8 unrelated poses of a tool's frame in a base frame.
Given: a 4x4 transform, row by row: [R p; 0 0 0 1], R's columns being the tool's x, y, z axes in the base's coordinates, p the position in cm. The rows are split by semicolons.
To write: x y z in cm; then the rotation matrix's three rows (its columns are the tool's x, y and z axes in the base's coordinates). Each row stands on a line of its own. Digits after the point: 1 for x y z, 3 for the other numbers.
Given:
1: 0.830, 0.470, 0.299, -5.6; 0.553, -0.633, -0.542, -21.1; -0.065, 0.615, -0.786, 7.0; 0, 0, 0, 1
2: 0.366, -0.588, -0.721, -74.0; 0.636, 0.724, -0.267, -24.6; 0.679, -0.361, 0.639, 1.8; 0, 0, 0, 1
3: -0.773, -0.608, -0.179, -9.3; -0.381, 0.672, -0.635, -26.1; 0.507, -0.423, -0.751, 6.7; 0, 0, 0, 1
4: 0.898, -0.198, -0.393, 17.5; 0.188, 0.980, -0.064, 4.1; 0.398, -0.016, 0.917, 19.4; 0, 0, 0, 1
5: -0.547, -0.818, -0.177, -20.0; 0.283, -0.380, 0.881, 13.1; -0.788, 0.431, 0.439, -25.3; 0, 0, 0, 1
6: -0.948, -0.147, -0.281, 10.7; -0.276, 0.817, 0.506, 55.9; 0.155, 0.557, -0.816, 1.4; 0, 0, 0, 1
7: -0.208, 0.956, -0.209, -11.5; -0.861, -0.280, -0.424, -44.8; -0.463, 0.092, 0.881, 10.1; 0, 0, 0, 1
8: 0.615, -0.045, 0.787, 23.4; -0.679, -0.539, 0.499, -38.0; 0.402, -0.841, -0.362, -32.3; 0, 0, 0, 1
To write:
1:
-5.6, -21.1, 7.0
0.830, 0.470, 0.299
0.553, -0.633, -0.542
-0.065, 0.615, -0.786

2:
-74.0, -24.6, 1.8
0.366, -0.588, -0.721
0.636, 0.724, -0.267
0.679, -0.361, 0.639

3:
-9.3, -26.1, 6.7
-0.773, -0.608, -0.179
-0.381, 0.672, -0.635
0.507, -0.423, -0.751

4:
17.5, 4.1, 19.4
0.898, -0.198, -0.393
0.188, 0.980, -0.064
0.398, -0.016, 0.917

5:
-20.0, 13.1, -25.3
-0.547, -0.818, -0.177
0.283, -0.380, 0.881
-0.788, 0.431, 0.439

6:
10.7, 55.9, 1.4
-0.948, -0.147, -0.281
-0.276, 0.817, 0.506
0.155, 0.557, -0.816

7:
-11.5, -44.8, 10.1
-0.208, 0.956, -0.209
-0.861, -0.280, -0.424
-0.463, 0.092, 0.881

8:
23.4, -38.0, -32.3
0.615, -0.045, 0.787
-0.679, -0.539, 0.499
0.402, -0.841, -0.362

